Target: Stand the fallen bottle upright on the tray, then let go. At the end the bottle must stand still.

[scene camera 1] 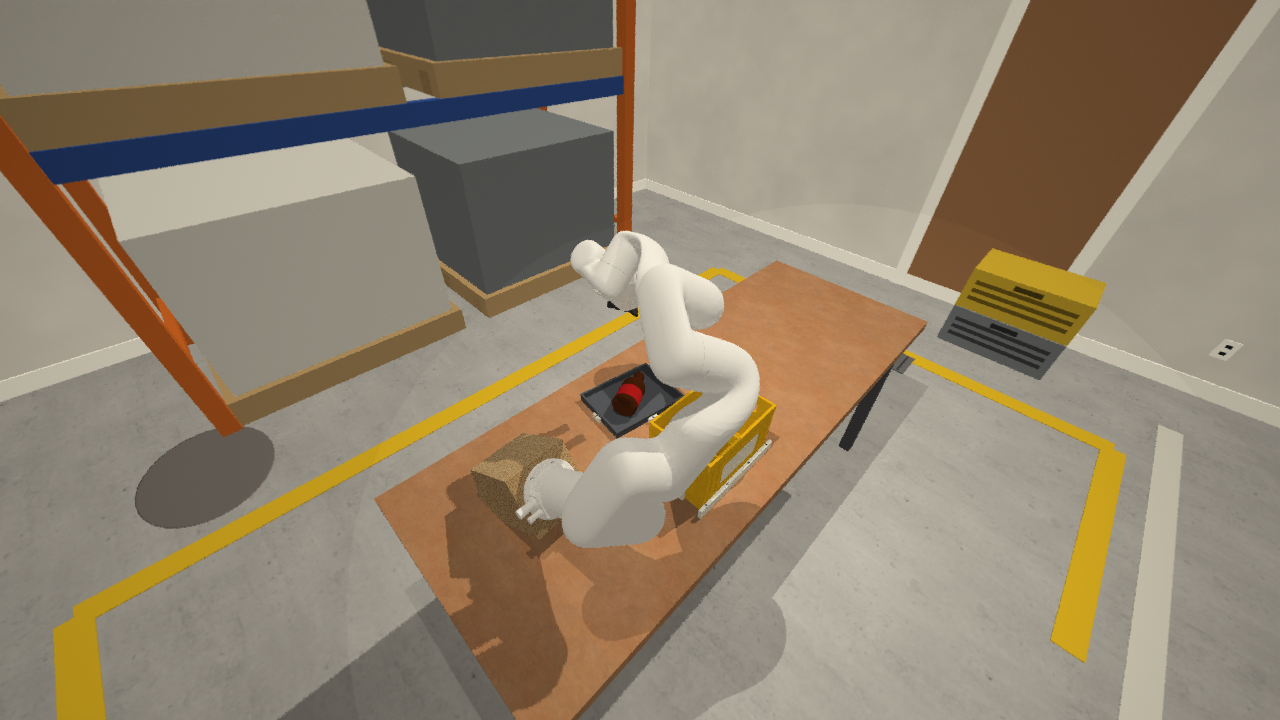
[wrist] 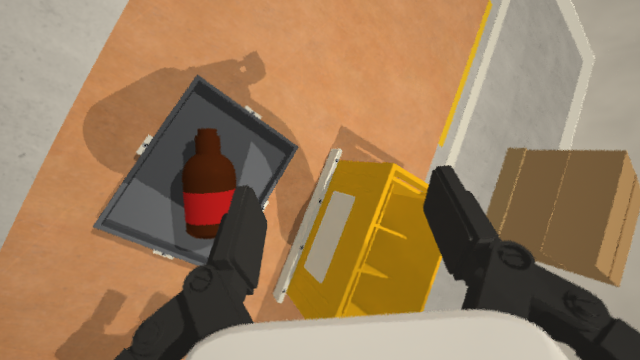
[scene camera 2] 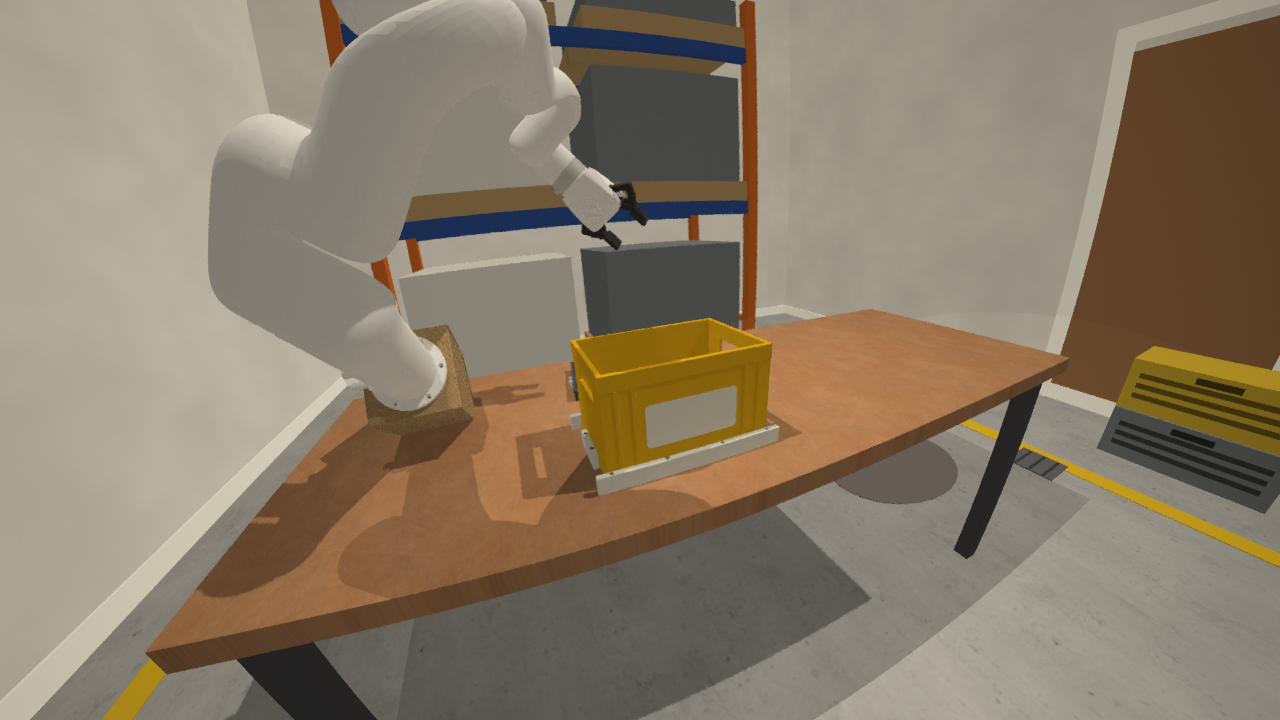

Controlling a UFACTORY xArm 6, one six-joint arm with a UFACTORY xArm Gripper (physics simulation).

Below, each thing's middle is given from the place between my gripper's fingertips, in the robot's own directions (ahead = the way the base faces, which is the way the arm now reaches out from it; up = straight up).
Labels:
My hand is 300 mm above the brown bottle (scene camera 1: pixel 630 394), 40 mm past it and 20 mm to the right of it. Round my hand: yellow crate (scene camera 2: pixel 645 394) 270 mm to the right, 250 mm below, 70 mm behind; dark grey tray (scene camera 1: pixel 658 396) 330 mm below, 40 mm behind, 30 mm to the left.

